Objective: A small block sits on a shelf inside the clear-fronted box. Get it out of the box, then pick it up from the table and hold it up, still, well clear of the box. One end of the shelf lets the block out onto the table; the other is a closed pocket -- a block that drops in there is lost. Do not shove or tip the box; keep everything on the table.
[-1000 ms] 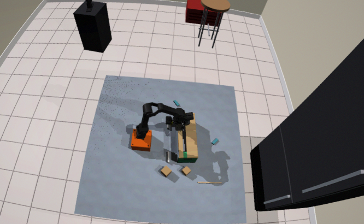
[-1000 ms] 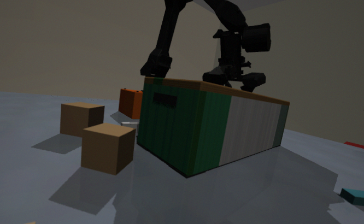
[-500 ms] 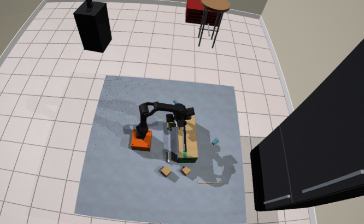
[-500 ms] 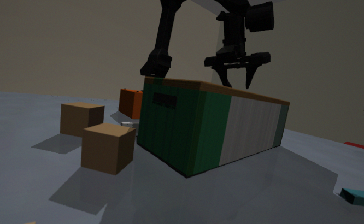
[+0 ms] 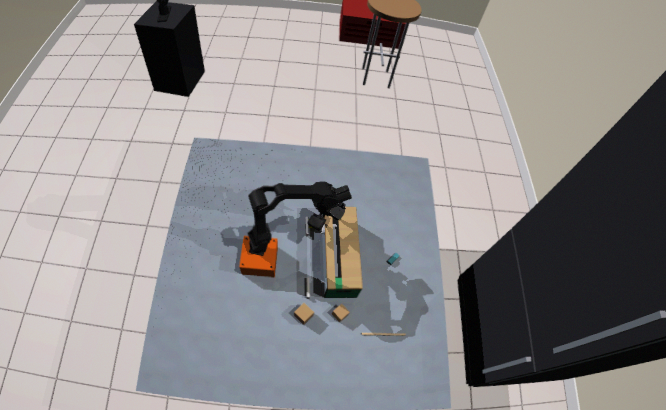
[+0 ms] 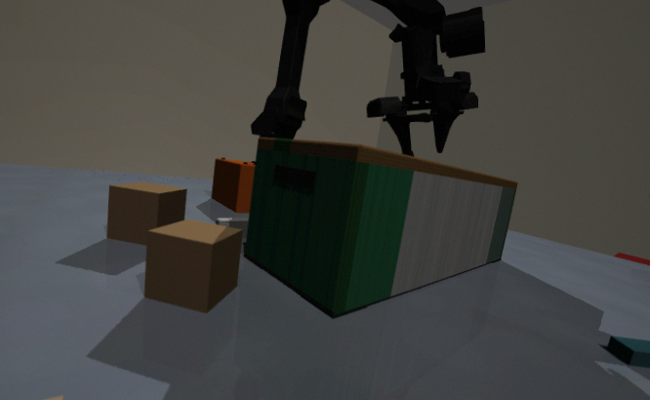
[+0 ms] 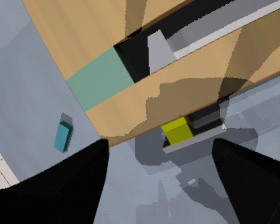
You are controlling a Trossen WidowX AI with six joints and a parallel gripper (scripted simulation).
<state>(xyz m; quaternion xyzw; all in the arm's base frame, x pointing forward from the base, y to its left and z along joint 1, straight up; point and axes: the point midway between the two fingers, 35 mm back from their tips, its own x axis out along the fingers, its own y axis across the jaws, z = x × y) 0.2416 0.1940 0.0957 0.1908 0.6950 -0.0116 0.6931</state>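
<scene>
My gripper tip is now 50 mm past the yellow-green block, 10 mm to the right of it and 140 mm above it. Also, from my gripper tip: long box 70 mm ahead, 130 mm to the right, 90 mm below; then thin wooden stick 360 mm ahead, 430 mm to the right, 150 mm below.
</scene>
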